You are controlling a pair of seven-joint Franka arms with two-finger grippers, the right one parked.
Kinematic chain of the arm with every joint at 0, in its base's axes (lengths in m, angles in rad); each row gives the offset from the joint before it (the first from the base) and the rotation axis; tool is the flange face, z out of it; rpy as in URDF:
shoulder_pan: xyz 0 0 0.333 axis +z
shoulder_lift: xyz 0 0 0 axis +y
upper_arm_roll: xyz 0 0 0.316 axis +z
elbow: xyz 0.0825 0 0 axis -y
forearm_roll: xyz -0.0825 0 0.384 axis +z
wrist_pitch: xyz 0 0 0 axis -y
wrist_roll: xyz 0.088 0 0 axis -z
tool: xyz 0 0 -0.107 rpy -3.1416 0 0
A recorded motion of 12 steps. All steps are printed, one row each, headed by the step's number.
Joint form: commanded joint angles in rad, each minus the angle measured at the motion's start. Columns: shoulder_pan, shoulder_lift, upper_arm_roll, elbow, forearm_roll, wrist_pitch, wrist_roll.
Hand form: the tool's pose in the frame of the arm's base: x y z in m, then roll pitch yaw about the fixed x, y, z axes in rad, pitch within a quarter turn. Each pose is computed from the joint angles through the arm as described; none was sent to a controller.
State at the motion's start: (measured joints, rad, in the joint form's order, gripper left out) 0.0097 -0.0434 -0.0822 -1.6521 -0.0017 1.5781 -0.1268
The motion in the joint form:
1: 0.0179 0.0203 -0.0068 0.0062 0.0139 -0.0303 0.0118
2: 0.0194 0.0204 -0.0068 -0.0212 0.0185 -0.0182 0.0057
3: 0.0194 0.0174 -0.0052 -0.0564 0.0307 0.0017 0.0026
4: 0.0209 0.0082 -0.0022 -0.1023 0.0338 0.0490 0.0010
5: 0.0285 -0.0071 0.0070 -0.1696 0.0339 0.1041 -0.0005
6: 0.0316 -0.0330 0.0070 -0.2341 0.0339 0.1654 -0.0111
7: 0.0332 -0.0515 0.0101 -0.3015 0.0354 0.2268 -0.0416
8: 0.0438 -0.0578 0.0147 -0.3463 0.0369 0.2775 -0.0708
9: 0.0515 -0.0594 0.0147 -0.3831 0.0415 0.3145 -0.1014
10: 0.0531 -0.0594 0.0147 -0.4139 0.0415 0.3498 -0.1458
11: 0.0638 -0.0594 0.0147 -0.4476 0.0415 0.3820 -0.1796
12: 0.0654 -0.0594 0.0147 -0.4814 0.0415 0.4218 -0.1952
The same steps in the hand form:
1: 0.5417 -0.0325 0.5999 -3.1188 0.0730 0.0544
2: 0.5417 -0.0312 0.5880 -3.1119 0.0875 0.0620
3: 0.5409 -0.0290 0.5748 -3.0978 0.0981 0.0664
4: 0.5405 -0.0265 0.5619 -3.0954 0.0872 0.0709
5: 0.5371 -0.0175 0.5428 -3.0951 0.0840 0.0875
6: 0.5313 -0.0161 0.5310 -3.0957 0.0609 0.0992
7: 0.5258 -0.0136 0.5138 -3.0939 0.0469 0.1321
8: 0.5238 -0.0055 0.5001 -3.0939 0.0334 0.1743
9: 0.5217 -0.0012 0.4866 -3.0894 0.0293 0.2098
10: 0.5202 -0.0005 0.4751 -3.0898 0.0228 0.2544
11: 0.5174 0.0050 0.4620 -3.0891 0.0226 0.2977
12: 0.5150 0.0057 0.4496 -3.0912 0.0164 0.3134

